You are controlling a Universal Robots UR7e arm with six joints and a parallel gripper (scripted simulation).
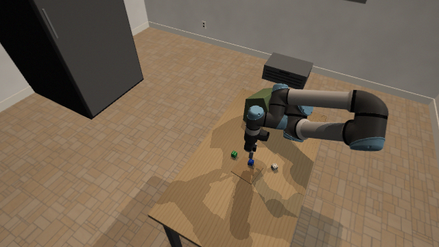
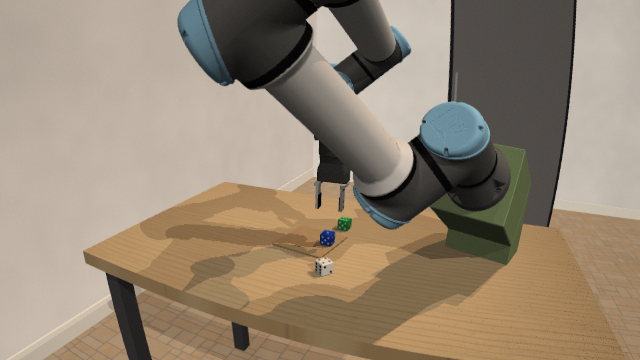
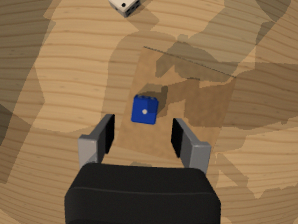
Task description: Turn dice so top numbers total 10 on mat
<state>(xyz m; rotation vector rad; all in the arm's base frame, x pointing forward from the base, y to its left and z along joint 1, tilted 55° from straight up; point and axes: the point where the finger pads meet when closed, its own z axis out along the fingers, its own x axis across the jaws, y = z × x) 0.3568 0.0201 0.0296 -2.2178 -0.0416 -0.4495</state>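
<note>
Now: hand 10 mm short of the green die, 110 mm to the left of it and 100 mm above it. Also, from my hand: tan mat (50 mm ahead, 10 mm to the left, 110 mm below); blue die (90 mm below); white die (60 mm behind, 130 mm to the left, 100 mm below).
</note>
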